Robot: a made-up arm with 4 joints.
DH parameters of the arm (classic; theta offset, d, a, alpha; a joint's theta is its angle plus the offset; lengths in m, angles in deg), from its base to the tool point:
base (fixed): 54.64 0 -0.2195 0
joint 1: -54.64 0.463 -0.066 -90
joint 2: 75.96 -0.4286 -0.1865 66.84
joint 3: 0 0.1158 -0.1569 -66.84
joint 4: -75.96 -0.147 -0.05 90
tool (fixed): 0 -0.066 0 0
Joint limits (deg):
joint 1: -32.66..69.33
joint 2: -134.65..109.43
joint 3: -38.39..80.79
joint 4: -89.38..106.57
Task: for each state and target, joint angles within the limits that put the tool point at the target. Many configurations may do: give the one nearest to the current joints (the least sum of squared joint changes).
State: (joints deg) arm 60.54 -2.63 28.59 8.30
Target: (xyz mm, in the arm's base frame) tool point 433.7 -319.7 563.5
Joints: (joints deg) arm 69.33 48.06 58.01 9.19
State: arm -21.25 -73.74 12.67 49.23
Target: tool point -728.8 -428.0 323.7
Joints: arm -29.15 -100.86 -6.98 46.30
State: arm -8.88 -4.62 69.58 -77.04
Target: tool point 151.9 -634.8 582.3
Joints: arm 23.86 5.26 60.29 -85.78
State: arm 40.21 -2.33 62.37 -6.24
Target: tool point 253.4 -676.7 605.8
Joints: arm 55.50 -44.07 54.28 27.37
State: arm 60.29 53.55 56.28 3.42
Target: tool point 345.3 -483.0 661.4
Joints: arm 51.67 30.00 26.33 -7.12
